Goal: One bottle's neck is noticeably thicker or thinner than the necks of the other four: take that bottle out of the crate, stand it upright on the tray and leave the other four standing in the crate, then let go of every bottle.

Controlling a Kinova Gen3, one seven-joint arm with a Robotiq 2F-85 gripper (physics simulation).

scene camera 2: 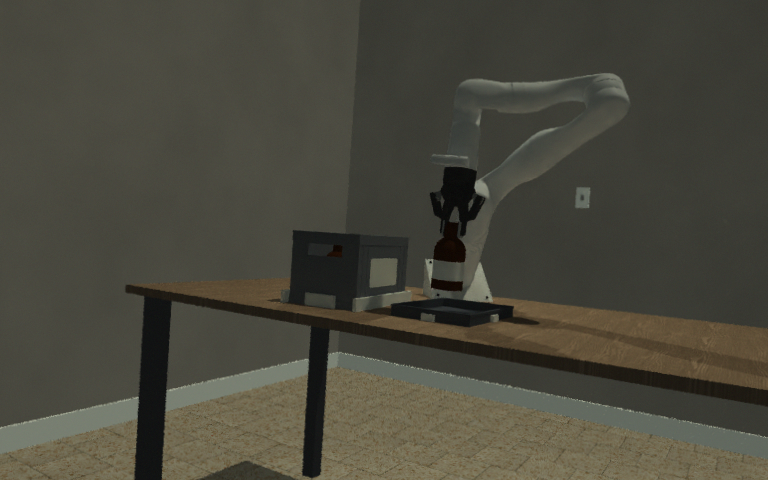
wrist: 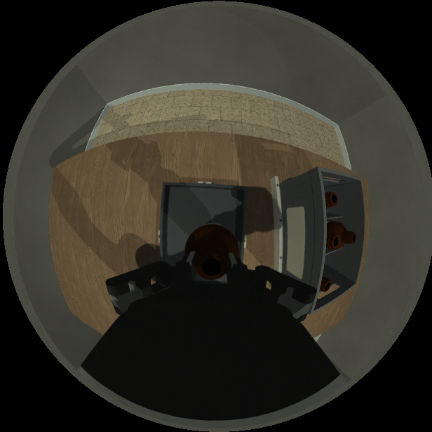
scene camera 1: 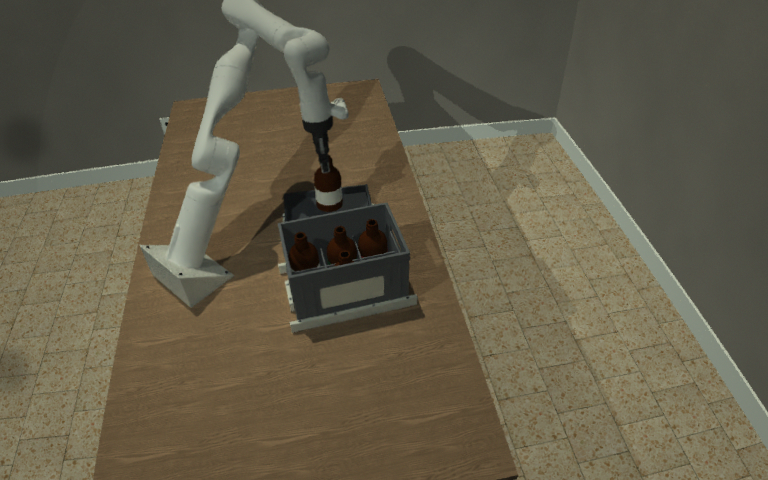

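Pixels of known places: gripper, fingertip midpoint: (scene camera 2: 451, 237) (scene camera 1: 325, 168); arm's base, link origin: (scene camera 1: 184, 260).
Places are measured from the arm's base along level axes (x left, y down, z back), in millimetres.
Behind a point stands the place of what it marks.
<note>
My gripper (scene camera 1: 325, 166) @(x 185, y -120, z -383 mm) (scene camera 2: 452, 229) @(x 185, y -120, z -383 mm) (wrist: 211, 259) is shut on the neck of a brown bottle (scene camera 1: 328, 183) @(x 148, y -95, z -388 mm) (scene camera 2: 449, 268) @(x 203, y -49, z -417 mm) (wrist: 212, 237) with a white label. The bottle hangs upright, its base a little above the low dark tray (scene camera 1: 356, 199) @(x 260, y 57, z -464 mm) (scene camera 2: 410, 312) @(x 163, y 50, z -506 mm) (wrist: 182, 205). The grey crate (scene camera 1: 305, 294) @(x -194, y -49, z -322 mm) (scene camera 2: 325, 277) @(x -54, y -7, z -546 mm) (wrist: 314, 225) stands beside the tray. In it stand a left bottle (scene camera 1: 304, 257) @(x -82, y -55, z -320 mm), a middle bottle (scene camera 1: 341, 249) @(x -69, y -59, z -410 mm), a right bottle (scene camera 1: 372, 243) @(x -54, y -57, z -486 mm) and a front bottle (scene camera 1: 344, 258) @(x -139, y -99, z -416 mm), whose body is mostly hidden by the crate wall. The fingers partly cover the held neck.
White strips (scene camera 1: 353, 313) @(x -187, y 40, z -426 mm) (wrist: 276, 220) lie along the crate's foot. The crate's walls rise well above the tray's rim. The arm's pale base (scene camera 1: 195, 288) @(x -90, y 13, z -40 mm) stands on the wooden table (scene camera 1: 254, 384) @(x -348, y 62, z -194 mm) to the left of the crate in scene camera 1.
</note>
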